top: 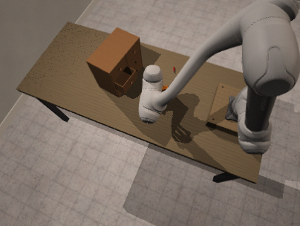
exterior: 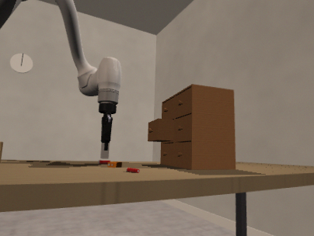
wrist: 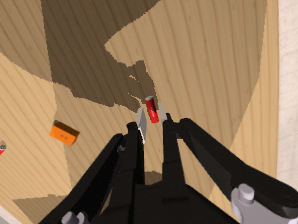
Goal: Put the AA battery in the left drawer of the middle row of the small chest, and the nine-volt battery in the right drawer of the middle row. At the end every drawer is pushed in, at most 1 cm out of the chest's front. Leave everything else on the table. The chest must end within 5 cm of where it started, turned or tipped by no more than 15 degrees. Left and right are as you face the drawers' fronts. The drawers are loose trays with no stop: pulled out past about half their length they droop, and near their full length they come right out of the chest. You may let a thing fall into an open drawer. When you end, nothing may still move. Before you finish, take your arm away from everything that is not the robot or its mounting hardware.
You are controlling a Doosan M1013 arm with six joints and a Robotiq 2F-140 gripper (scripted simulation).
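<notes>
Now: the AA battery 5 cm below my hand. From my hand the other things lie so: orange nine-volt battery 3 cm behind, 19 cm to the right, 5 cm below.
</notes>
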